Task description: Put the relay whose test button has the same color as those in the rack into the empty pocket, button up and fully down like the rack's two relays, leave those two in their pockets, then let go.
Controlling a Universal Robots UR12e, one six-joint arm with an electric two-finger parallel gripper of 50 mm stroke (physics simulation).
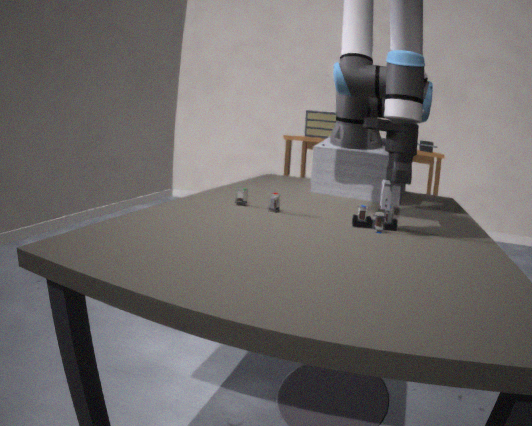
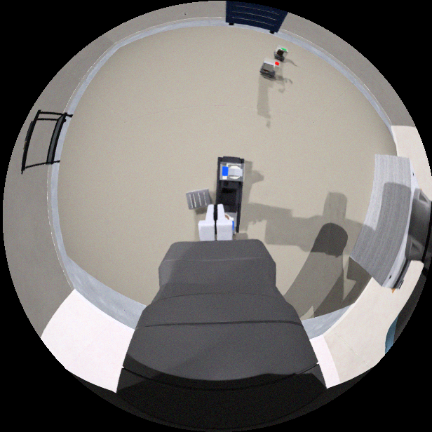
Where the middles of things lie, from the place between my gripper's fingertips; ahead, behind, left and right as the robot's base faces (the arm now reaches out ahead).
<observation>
The black rack (image 2: 228, 193) is 40 mm below my hand, 20 mm to the right of it and 10 mm behind it.
</observation>
